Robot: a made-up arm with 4 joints.
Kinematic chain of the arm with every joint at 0, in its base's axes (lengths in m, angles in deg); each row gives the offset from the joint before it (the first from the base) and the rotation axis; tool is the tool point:
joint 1: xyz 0 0 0.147 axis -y
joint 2: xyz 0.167 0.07 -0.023 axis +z
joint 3: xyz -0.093 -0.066 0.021 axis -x
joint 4: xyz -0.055 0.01 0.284 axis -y
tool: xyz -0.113 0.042 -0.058
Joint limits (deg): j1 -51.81..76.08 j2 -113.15..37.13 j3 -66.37..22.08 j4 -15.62..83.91
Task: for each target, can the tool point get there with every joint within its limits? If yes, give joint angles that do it. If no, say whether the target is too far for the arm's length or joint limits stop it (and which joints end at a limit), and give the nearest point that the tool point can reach.
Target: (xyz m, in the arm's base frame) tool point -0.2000 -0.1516 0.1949
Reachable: yes | joints 55.58 5.85 -46.67 -0.83
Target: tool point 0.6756 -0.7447 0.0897
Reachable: no: too far | nearest point 0.1915 -0.3193 0.1450 | short by 0.647 m
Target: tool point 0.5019 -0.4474 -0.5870
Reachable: no: too far | nearest point 0.2143 -0.1486 0.0557 | short by 0.765 m
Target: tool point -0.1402 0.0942 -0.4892
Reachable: no: joint limits stop it (at a limit: joint 1, joint 3, joint 4) | nearest point -0.1990 0.0816 -0.0355 | short by 0.458 m
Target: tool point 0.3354 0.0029 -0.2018
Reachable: no: joint limits stop it (at a limit: joint 1, joint 2, joint 3, joint 4) | nearest point 0.2569 0.1466 0.0335 | short by 0.287 m
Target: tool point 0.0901 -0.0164 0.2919
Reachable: yes | joints -37.83 3.34 -20.76 43.81
